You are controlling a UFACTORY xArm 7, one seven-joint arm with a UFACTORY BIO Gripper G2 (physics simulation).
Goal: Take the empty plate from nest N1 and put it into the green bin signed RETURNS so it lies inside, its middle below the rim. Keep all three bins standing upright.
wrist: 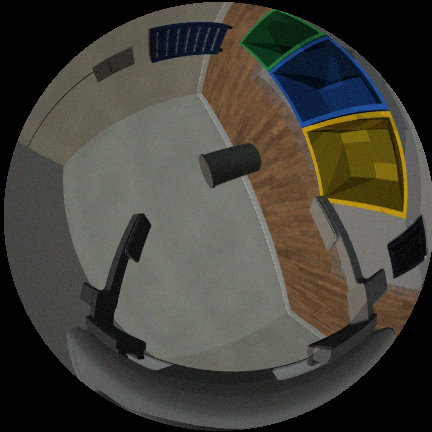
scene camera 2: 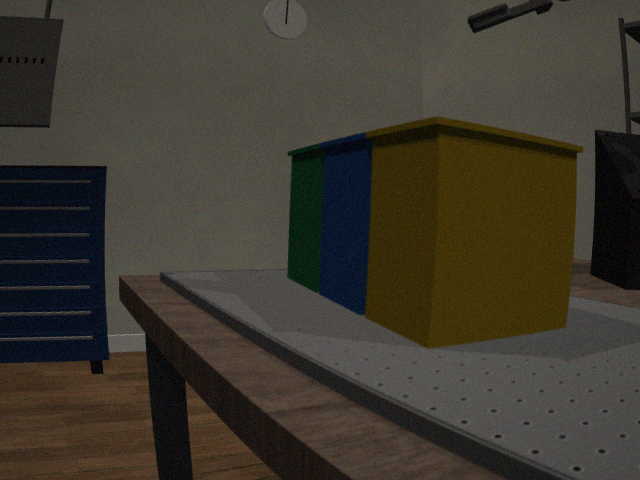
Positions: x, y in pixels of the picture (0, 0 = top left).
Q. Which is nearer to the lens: the blue bin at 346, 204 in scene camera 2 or the yellow bin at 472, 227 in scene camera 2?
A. The yellow bin.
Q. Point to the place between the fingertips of the gripper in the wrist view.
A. At 225, 209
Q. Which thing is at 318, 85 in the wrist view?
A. A blue bin.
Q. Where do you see a green bin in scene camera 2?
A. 306, 195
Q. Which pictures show the blue bin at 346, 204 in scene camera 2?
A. The wrist view and scene camera 2: all of them.
